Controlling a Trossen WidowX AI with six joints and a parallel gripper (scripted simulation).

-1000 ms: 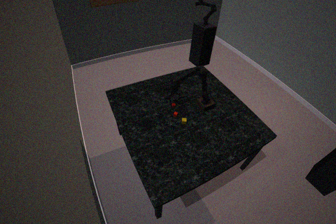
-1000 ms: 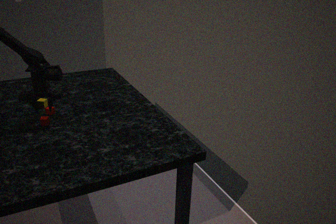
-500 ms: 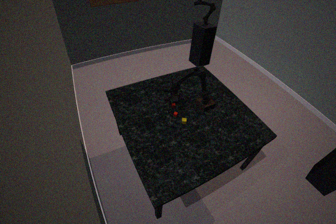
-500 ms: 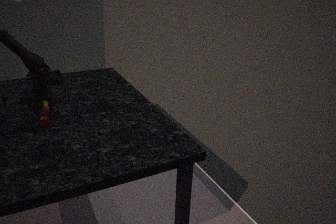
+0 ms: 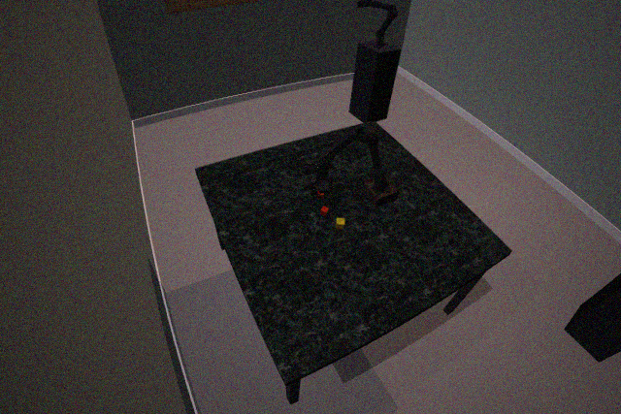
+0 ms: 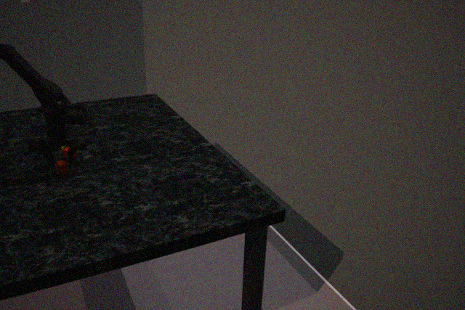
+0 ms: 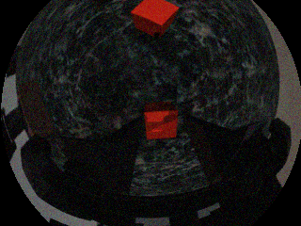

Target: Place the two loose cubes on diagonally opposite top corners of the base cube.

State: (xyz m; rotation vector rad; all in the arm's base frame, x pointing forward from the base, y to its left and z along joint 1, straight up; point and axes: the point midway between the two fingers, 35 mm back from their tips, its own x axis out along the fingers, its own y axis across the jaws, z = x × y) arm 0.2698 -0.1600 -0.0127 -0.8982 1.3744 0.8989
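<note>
Right now my gripper tip is 30 mm short of the yellow cube and 220 mm to the right of it.
</note>
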